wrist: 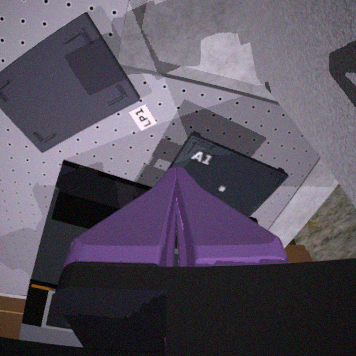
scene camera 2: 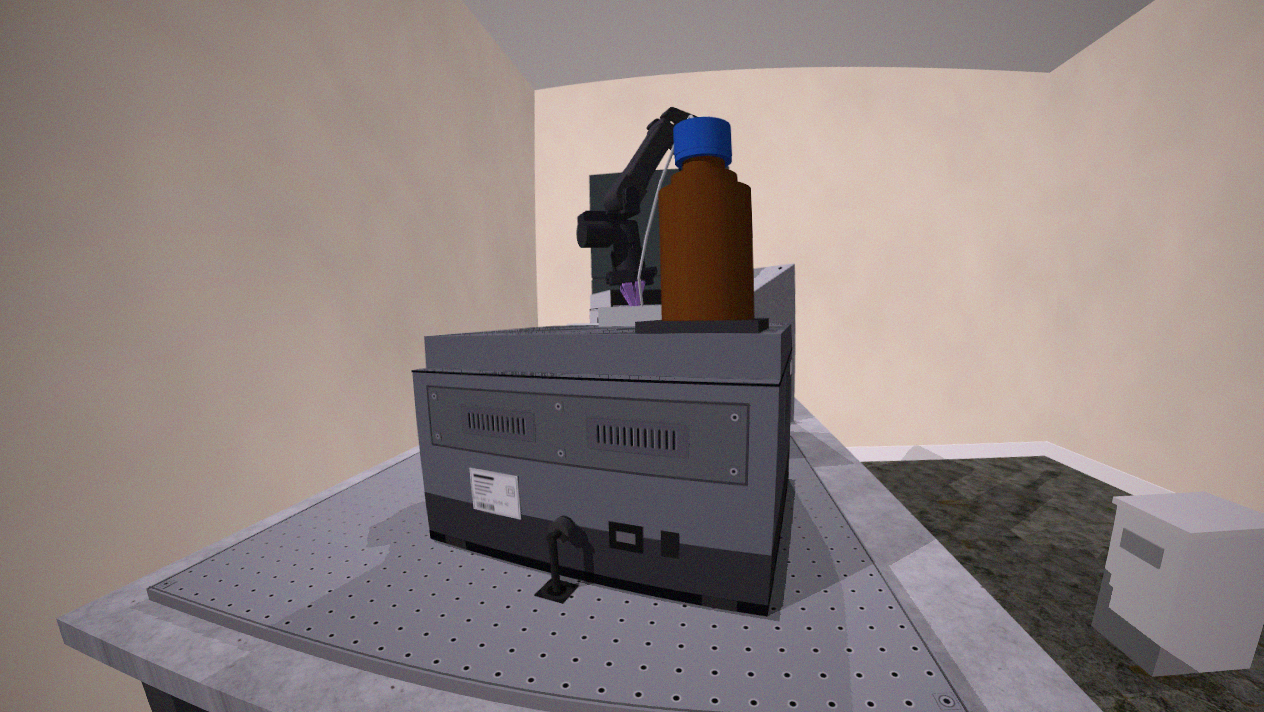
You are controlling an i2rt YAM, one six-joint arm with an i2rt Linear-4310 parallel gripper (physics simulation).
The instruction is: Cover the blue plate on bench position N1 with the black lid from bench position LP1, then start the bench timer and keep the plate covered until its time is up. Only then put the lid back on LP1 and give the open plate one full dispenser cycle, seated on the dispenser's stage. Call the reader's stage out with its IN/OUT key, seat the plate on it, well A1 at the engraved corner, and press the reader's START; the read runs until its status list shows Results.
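Frame: origin at the arm's base, x ahead, y left, z up, level; millimetres.
Seen in the pictures: gripper, fingertip midpoint: [wrist: 175, 178].
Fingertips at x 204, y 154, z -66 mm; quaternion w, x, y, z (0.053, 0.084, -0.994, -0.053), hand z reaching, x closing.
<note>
Offsets run from my fingertips to a thing's top centre. "spot": to the spot under its first point.
My gripper [scene camera 2: 631, 293] [wrist: 175, 178] is shut, its purple fingertips together with nothing between them. In the wrist view the tips appear at the near left edge of a dark stage {spot: 107 mm back, 115 mm left, 142 mm down} [wrist: 235, 175] engraved A1, with a small pale square on it. The LP1 label {spot: 2 mm ahead, 102 mm left, 232 mm down} [wrist: 143, 117] lies beside a dark grey pad {spot: 127 mm ahead, 76 mm left, 222 mm down} [wrist: 45, 95] with raised corner marks; no lid shows on the pad. In scene camera 2 the fingers point down left of the amber bottle, behind the large grey instrument. The blue plate, black lid and timer do not show in these views.
In scene camera 2 an amber bottle {spot: 89 mm back, 546 mm left, 68 mm up} [scene camera 2: 705, 247] with a blue cap stands on the large grey instrument {spot: 3 mm ahead, 558 mm left, 141 mm down} [scene camera 2: 601, 495]. A thin pale tube {45 mm back, 408 mm left, 160 mm up} [scene camera 2: 651, 225] rises beside it. In the wrist view a dark device {spot: 106 mm ahead, 185 mm left, 90 mm down} [wrist: 47, 240] lies left of the fingers. A white box [scene camera 2: 1176, 583] stands right.
</note>
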